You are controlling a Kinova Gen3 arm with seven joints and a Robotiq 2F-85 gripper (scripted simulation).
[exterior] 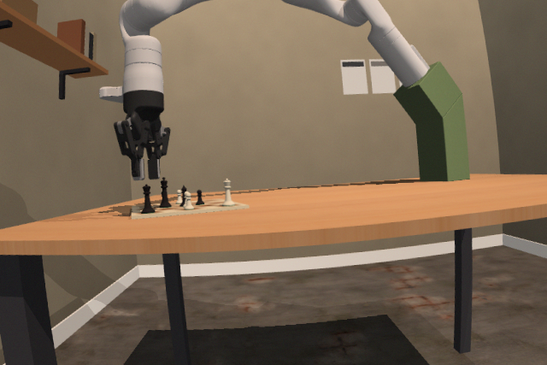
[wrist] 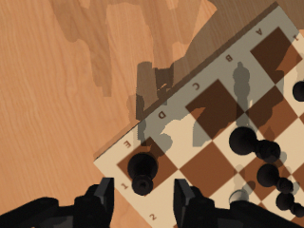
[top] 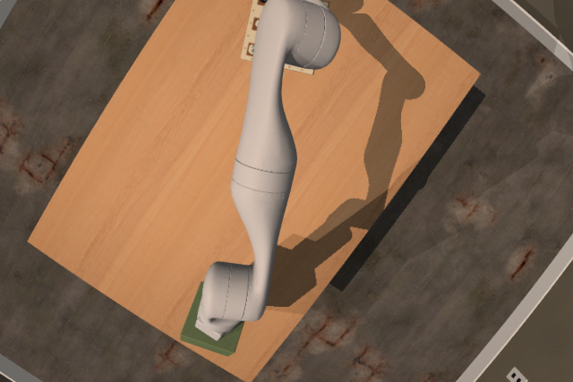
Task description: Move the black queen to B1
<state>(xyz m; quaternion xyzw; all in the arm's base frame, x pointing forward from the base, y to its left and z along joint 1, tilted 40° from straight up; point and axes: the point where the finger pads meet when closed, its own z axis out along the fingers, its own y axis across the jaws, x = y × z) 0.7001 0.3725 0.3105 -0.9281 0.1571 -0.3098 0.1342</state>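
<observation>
My hand is 5 cm above the black queen. The rest, counted from my hand: tall white piece: 14 cm behind, 7 cm to the right, 5 cm below; then chessboard: 11 cm to the right, 8 cm below, 3 cm behind; then black bishop: 11 cm to the right, 6 cm below, 4 cm behind.
</observation>
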